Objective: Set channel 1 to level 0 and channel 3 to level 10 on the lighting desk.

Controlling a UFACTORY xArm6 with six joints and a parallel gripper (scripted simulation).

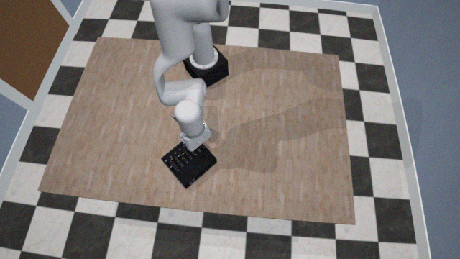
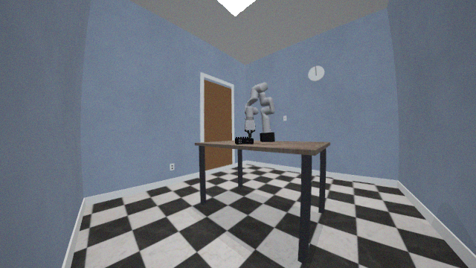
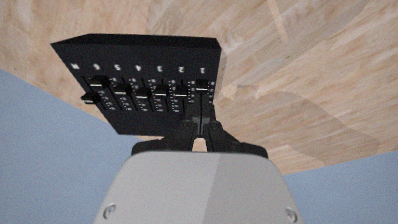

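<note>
My gripper is now 2 cm past the channel 1 fader cap, 2 cm to the left of it and 1 cm above it. The rest, counted from my hand: channel 3 cap 2 cm ahead, 4 cm to the right, 1 cm below; channel 2 cap 3 cm to the right, 1 cm below.
</note>
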